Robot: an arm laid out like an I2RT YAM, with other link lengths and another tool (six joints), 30 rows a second.
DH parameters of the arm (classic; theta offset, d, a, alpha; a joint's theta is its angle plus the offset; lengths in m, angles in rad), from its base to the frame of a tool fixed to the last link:
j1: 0 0.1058 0.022 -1.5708
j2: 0 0 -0.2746 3.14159
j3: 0.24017 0 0.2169 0
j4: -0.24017 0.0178 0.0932 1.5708
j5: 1.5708 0.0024 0 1.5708
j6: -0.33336 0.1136 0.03 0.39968
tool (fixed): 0 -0.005 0 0
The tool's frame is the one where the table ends.
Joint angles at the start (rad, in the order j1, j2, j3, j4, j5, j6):
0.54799, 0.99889, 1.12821, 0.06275, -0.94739, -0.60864
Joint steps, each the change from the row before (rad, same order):
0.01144, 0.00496, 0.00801, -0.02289, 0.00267, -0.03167
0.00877, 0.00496, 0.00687, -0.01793, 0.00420, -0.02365
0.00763, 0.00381, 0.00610, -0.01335, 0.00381, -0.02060
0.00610, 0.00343, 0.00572, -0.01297, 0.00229, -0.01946
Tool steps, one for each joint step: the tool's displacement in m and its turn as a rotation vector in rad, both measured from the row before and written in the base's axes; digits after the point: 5 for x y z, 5 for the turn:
-0.00093, 0.00294, -0.00142, -0.01201, -0.01430, 0.00546
-0.00024, 0.00237, -0.00114, -0.00934, -0.00959, 0.00235
-0.00049, 0.00190, -0.00048, -0.00663, -0.01088, 0.00204
-0.00047, 0.00161, -0.00052, -0.00658, -0.01025, 0.00222

